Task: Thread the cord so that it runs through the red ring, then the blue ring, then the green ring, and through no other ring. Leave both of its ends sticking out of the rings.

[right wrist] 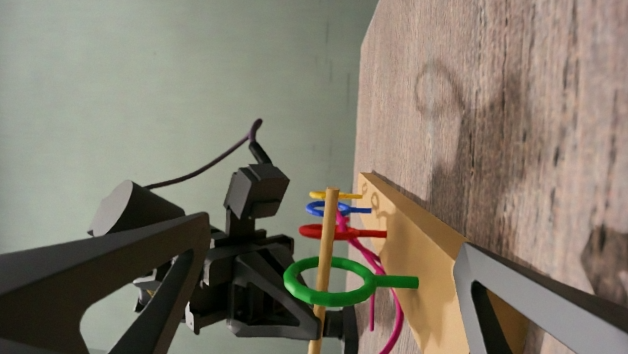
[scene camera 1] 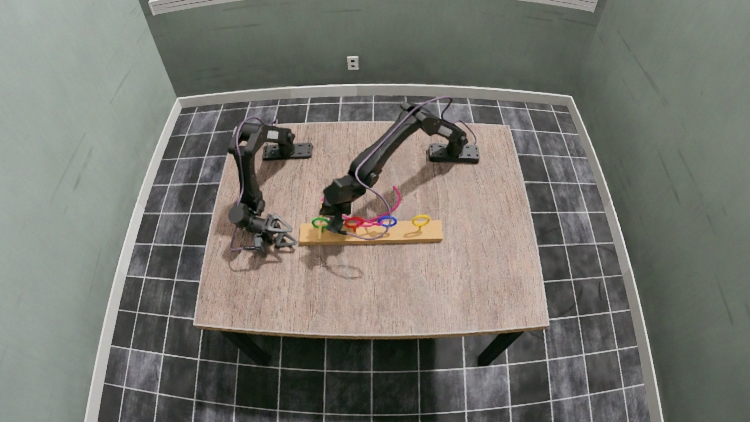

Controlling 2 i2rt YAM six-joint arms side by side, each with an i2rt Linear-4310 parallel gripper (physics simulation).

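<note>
The pink cord (scene camera 1: 399,199) (right wrist: 398,320) runs at the red ring (scene camera 1: 354,217) (right wrist: 310,231) and blue ring (scene camera 1: 387,216) (right wrist: 308,208); its exact path there is partly hidden. Its stiff tan tip (right wrist: 327,230) passes through the green ring (scene camera 1: 313,222) (right wrist: 332,300) in the right wrist view. My left gripper (scene camera 1: 327,212) is shut on the tan tip, behind the green ring; its fingertips are mostly hidden in scene camera 1. My right gripper (scene camera 1: 293,236) (right wrist: 333,242) is open and empty, left of the green ring, with the tip pointing between its fingers.
The rings stand on a wooden board (scene camera 1: 403,240) (right wrist: 440,315). The yellow ring (scene camera 1: 421,215) (right wrist: 316,194) stands at its right end. The left arm reaches over the loose cord from the back right. The right arm stands at the table's left side.
</note>
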